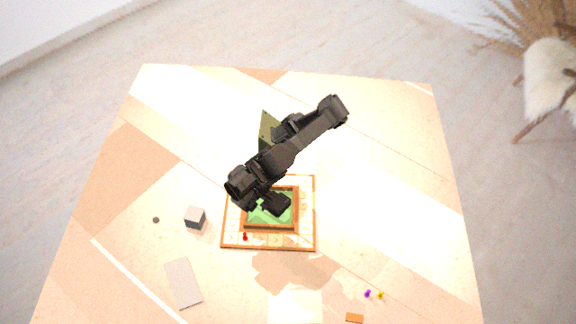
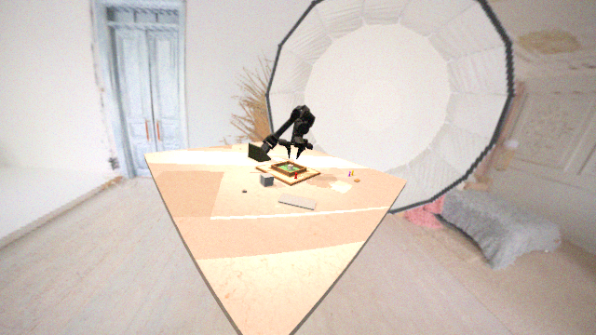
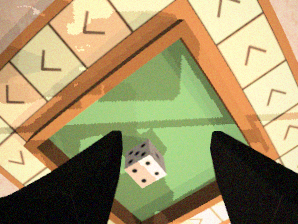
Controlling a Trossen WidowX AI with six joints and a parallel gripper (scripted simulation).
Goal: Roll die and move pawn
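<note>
The red pawn lies 7 cm below my gripper tip, 6 cm ahead of it and 4 cm to the right of it. Round my gripper tip: grey block: 19 cm to the right, 7 cm below, 1 cm behind; then white die: 7 cm below, 5 cm to the left, 4 cm behind; then green dice tray: 9 cm below, 4 cm to the left, 4 cm behind.
</note>
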